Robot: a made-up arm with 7 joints.
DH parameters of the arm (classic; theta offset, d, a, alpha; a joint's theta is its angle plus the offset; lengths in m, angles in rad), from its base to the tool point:
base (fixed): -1.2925 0 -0.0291 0
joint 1: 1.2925 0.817 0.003 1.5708
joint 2: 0 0.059 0.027 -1.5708
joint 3: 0 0.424 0.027 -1.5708
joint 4: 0 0.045 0.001 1.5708
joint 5: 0 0.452 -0.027 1.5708
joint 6: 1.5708 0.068 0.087 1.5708
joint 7: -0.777 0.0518 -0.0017 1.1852
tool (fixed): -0.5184 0.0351 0 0
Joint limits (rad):
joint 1: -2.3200..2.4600
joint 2: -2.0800..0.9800
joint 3: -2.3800..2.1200
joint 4: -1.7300..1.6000
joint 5: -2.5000..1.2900
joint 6: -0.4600..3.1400
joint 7: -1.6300..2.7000
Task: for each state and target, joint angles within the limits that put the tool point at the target. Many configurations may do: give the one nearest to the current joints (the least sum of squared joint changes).
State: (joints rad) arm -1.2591 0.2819 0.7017 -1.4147 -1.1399 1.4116 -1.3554
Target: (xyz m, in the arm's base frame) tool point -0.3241 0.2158 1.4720
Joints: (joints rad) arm -1.2490 -0.2525 0.5448 -1.1034 -1.1868 1.4348 -1.3320
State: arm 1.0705 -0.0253 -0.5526 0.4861 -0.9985 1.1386 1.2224
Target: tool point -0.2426 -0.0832 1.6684
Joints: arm 1.1485 0.0699 -0.4956 -0.3539 -0.8674 1.6390 1.2373
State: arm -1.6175 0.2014 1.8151 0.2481 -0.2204 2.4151 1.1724
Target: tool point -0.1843 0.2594 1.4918
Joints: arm -2.0409 0.3786 2.0696 -0.5274 -0.0540 3.1400 1.5071
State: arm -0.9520 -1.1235 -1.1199 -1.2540 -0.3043 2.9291 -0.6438
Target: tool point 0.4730 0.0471 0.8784
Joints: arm -0.7403 -1.3913 -1.4347 -1.4751 -0.4105 2.8934 -0.6267
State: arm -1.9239 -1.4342 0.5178 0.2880 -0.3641 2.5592 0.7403
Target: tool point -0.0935 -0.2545 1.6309
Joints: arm -1.7580 -0.4391 0.4819 0.0456 -0.4902 2.4300 0.7456
